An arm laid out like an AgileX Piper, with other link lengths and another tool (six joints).
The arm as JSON. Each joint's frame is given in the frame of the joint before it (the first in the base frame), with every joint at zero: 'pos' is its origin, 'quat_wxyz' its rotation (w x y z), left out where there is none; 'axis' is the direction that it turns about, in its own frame. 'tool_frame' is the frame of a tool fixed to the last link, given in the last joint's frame.
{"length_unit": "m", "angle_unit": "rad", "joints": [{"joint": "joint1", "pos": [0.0, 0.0, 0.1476], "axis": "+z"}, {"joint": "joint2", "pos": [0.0, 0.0, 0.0], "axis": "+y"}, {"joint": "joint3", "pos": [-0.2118, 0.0, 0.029], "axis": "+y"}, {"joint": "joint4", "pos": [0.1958, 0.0, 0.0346], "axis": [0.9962, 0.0, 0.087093]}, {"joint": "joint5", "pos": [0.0, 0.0, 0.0], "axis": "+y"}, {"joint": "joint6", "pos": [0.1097, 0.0, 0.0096], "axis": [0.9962, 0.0, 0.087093]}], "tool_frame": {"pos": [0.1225, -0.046, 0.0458], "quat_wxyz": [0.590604, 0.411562, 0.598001, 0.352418]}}
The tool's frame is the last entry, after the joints.
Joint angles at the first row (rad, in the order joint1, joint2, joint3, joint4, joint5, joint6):
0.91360 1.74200 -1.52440 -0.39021 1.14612 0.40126
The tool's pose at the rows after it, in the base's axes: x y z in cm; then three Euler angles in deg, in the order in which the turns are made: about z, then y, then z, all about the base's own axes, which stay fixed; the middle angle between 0 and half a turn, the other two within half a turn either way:
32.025, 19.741, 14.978, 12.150, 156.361, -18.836
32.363, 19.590, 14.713, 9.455, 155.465, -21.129
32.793, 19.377, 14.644, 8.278, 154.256, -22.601
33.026, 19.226, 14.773, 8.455, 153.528, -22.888
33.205, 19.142, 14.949, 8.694, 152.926, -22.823
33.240, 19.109, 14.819, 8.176, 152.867, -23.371
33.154, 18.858, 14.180, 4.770, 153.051, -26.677
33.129, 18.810, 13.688, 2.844, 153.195, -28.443
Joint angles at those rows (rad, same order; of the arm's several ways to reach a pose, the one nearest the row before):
0.91360 1.76976 -1.52438 -0.40069 1.14002 0.40160
0.91358 1.78580 -1.52440 -0.42229 1.13796 0.40322
0.91360 1.79907 -1.52437 -0.45008 1.13300 0.41925
0.91360 1.80192 -1.52440 -0.46603 1.13073 0.43266
0.91360 1.80193 -1.52441 -0.47785 1.12870 0.43923
0.91360 1.80662 -1.52434 -0.48057 1.12867 0.44160
0.91362 1.82374 -1.52438 -0.48233 1.13993 0.44161
0.91362 1.83749 -1.52441 -0.48232 1.14182 0.44159

